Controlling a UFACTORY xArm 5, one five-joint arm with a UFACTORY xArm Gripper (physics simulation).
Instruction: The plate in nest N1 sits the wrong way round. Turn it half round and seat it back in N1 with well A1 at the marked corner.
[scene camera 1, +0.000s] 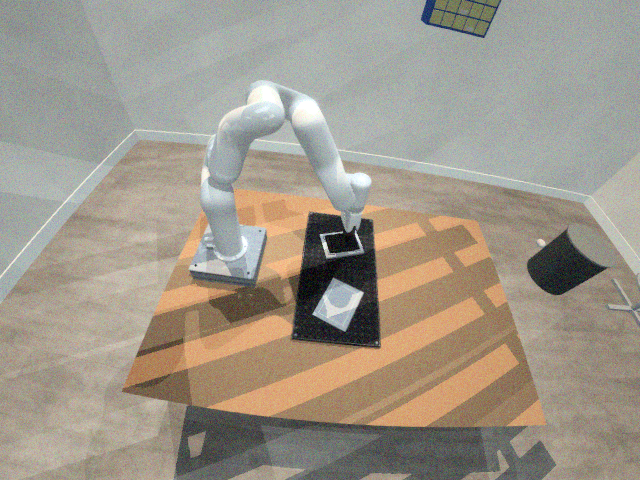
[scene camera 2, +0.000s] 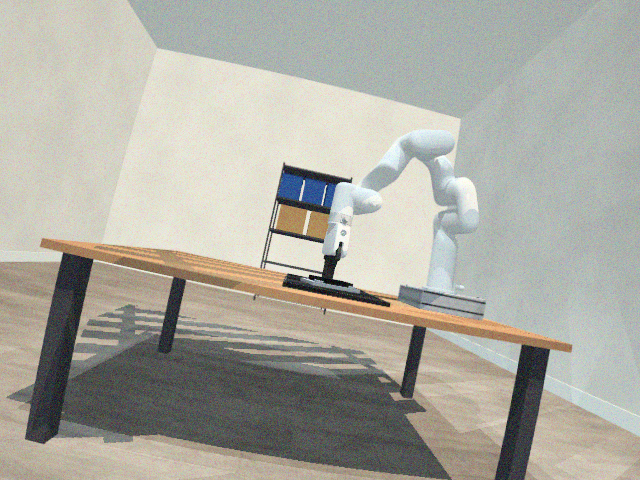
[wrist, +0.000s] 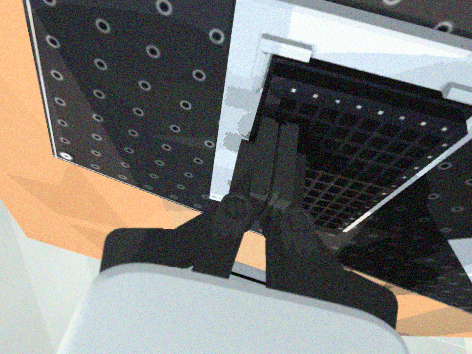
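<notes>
The black well plate (scene camera 1: 341, 241) (wrist: 370, 145) lies inside the pale rectangular nest (scene camera 1: 343, 254) (scene camera 2: 338, 287) (wrist: 240, 75), within its raised corner pieces. Rows of square wells and small white dots along its edges show in the wrist view. Well A1, the marked corner and the nest's label cannot be read, and whether the plate is fully down is unclear. My gripper (scene camera 1: 352, 230) (scene camera 2: 327, 277) (wrist: 272, 138) is shut and empty, pointing down. Its fingertips are at the plate's edge region, near one nest corner; contact cannot be told. The fingers hide part of the plate and nest.
A flat pale grey block (scene camera 1: 347, 316) lies turned at an angle on the black perforated board (scene camera 1: 316, 276) (wrist: 120, 75), toward the front. The board lies on the wooden table (scene camera 1: 439, 361) (scene camera 2: 206, 268) beside the robot's base (scene camera 1: 206, 267) (scene camera 2: 439, 302).
</notes>
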